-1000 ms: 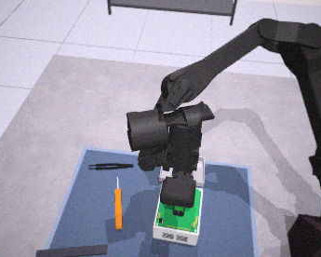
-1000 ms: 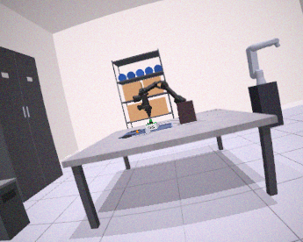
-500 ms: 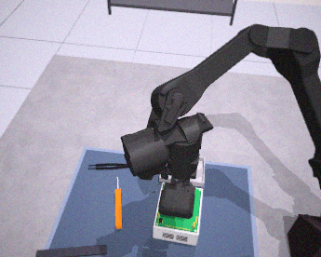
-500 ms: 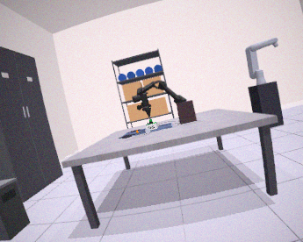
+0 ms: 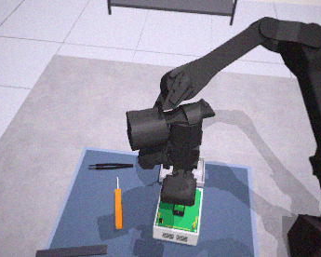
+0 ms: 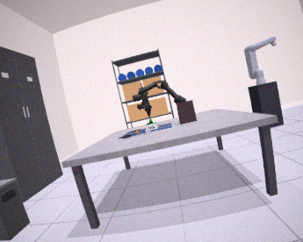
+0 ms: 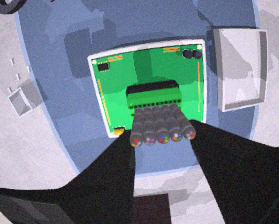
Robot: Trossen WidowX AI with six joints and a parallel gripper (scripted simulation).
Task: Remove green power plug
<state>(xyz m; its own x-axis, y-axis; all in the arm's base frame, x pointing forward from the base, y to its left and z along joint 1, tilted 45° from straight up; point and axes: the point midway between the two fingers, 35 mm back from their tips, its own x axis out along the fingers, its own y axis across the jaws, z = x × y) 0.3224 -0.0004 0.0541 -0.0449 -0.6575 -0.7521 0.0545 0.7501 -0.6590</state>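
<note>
Now: the green power plug 4 cm below my gripper tip. The rest, counted from my gripper tip: blue mat 12 cm below, 5 cm ahead; dark bar 22 cm ahead, 12 cm below, 11 cm to the left.
</note>
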